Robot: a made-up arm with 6 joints.
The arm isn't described. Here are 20 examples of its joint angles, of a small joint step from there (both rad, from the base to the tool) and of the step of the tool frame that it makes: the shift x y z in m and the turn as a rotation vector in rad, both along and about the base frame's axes.
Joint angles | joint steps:
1: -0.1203 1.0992 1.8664 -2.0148 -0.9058 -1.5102 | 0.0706 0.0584 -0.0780 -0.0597 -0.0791 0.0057
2: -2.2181 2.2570 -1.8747 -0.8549 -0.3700 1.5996 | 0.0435 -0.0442 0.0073 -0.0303 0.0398 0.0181
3: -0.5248 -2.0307 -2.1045 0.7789 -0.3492 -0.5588 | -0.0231 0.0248 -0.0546 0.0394 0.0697 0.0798
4: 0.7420 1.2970 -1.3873 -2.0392 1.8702 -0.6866 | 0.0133 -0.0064 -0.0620 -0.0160 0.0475 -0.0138
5: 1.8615 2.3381 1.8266 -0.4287 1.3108 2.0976 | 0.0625 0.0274 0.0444 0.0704 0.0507 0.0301
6: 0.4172 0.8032 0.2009 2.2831 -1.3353 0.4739 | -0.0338 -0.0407 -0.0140 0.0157 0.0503 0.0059
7: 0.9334 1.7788 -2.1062 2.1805 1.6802 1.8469 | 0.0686 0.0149 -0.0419 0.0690 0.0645 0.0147
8: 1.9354 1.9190 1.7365 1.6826 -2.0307 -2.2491 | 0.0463 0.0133 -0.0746 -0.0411 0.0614 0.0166
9: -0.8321 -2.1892 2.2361 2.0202 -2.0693 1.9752 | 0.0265 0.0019 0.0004 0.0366 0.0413 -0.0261
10: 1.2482 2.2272 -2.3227 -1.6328 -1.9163 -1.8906 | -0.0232 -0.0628 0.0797 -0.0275 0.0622 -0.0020
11: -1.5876 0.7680 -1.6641 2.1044 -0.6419 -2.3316 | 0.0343 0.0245 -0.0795 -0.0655 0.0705 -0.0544
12: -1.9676 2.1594 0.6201 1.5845 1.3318 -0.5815 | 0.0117 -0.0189 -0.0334 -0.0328 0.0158 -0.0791
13: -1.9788 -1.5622 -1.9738 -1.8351 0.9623 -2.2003 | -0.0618 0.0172 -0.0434 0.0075 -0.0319 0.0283
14: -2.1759 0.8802 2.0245 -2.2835 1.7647 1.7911 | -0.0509 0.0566 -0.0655 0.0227 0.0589 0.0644
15: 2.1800 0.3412 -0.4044 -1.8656 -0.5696 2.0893 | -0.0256 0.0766 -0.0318 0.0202 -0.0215 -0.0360
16: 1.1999 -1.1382 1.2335 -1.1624 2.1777 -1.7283 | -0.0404 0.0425 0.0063 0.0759 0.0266 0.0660
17: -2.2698 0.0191 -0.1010 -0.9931 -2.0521 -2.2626 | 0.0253 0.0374 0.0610 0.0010 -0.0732 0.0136
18: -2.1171 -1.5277 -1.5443 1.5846 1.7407 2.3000 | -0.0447 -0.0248 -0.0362 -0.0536 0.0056 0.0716
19: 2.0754 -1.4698 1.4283 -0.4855 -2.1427 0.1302 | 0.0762 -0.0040 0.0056 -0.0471 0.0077 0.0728
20: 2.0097 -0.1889 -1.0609 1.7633 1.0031 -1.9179 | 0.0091 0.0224 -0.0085 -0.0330 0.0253 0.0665
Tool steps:
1: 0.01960 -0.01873 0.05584 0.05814 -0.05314 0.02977
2: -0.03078 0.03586 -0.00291 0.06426 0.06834 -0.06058
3: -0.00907 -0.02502 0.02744 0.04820 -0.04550 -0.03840
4: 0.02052 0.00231 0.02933 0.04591 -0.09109 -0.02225
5: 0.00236 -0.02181 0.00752 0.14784 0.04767 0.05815
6: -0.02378 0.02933 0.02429 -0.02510 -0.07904 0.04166
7: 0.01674 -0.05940 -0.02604 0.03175 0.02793 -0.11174
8: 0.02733 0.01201 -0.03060 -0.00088 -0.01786 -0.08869
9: 0.00336 -0.03088 -0.00570 -0.00773 0.00653 0.02679
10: -0.08818 0.03816 0.05882 0.00556 -0.09848 0.10935
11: -0.01970 -0.09729 -0.01209 0.21379 -0.05171 0.03546
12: 0.00245 -0.00795 0.00573 -0.00640 0.07836 0.02142
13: 0.00275 -0.00436 -0.00215 -0.08944 -0.06070 -0.02858
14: -0.03149 -0.01868 -0.01169 -0.04024 -0.00802 0.14102
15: -0.00841 -0.01732 0.03797 -0.03268 0.07239 0.03785
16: -0.01346 -0.02170 0.00975 -0.08437 0.02501 -0.05015
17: -0.01164 -0.02915 -0.00550 -0.00379 0.01841 0.06851
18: -0.00127 0.04828 -0.01516 -0.16724 -0.01297 -0.05367
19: -0.00989 0.10492 -0.05422 0.06324 -0.01531 -0.04459
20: -0.00246 -0.01762 0.02794 -0.02335 0.05883 0.09268
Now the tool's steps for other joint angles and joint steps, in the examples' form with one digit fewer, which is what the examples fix.
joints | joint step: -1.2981 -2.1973 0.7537 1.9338 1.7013 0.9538 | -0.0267 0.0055 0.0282 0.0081 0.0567 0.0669
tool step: 0.0003 0.0138 -0.0235 0.0335 -0.0009 -0.0476
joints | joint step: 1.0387 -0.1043 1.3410 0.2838 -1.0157 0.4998 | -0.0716 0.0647 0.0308 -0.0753 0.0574 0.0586
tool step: -0.0025 0.0855 0.0553 -0.1641 0.0581 -0.0713
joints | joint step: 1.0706 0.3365 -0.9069 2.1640 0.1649 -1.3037 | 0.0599 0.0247 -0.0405 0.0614 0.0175 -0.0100
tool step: -0.0116 0.0271 -0.0471 0.0960 -0.0385 -0.0615
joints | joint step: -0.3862 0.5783 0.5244 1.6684 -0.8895 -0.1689 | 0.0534 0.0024 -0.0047 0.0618 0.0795 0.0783
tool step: -0.0298 -0.0206 0.0161 0.0152 0.0587 0.1326
